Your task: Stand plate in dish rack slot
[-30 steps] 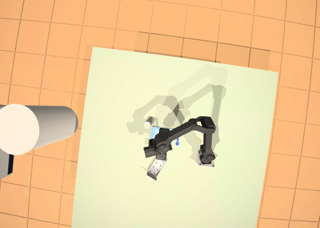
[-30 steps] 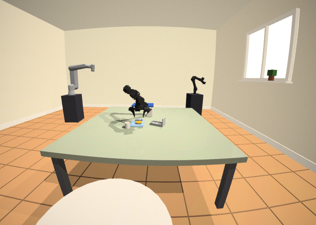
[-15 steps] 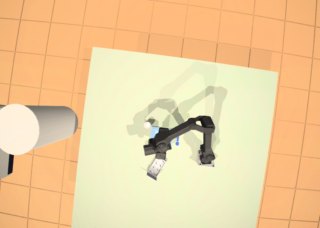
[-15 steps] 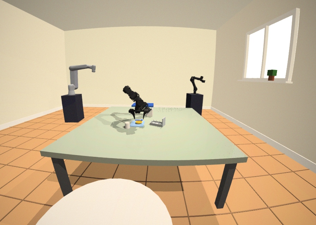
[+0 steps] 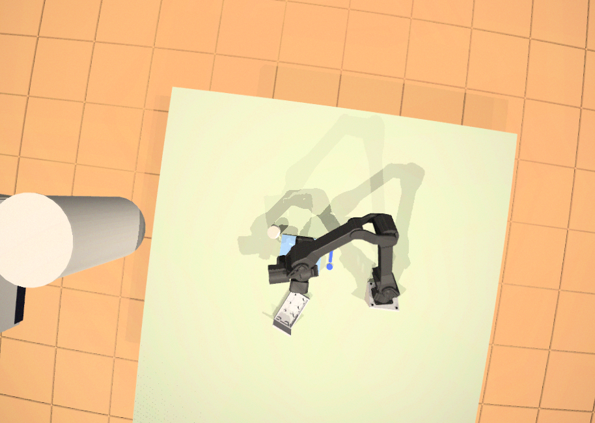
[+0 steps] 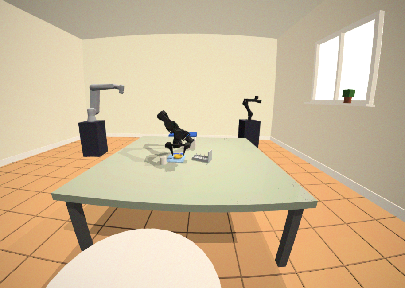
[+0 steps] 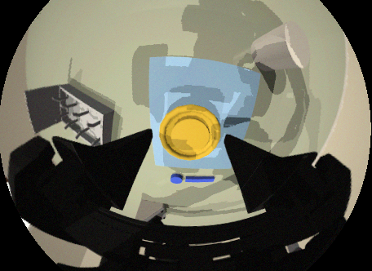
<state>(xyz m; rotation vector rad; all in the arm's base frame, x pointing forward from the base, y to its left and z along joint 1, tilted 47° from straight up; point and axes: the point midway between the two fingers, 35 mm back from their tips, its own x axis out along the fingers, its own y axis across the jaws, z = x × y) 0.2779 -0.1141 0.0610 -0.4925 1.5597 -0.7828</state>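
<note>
The yellow plate is 10 mm below my gripper tip. Also, from my gripper tip: light blue mat 20 mm to the right, 20 mm below; then blue spoon 100 mm behind, 10 mm to the left, 20 mm below; then white cup 100 mm ahead, 100 mm to the right.
</note>
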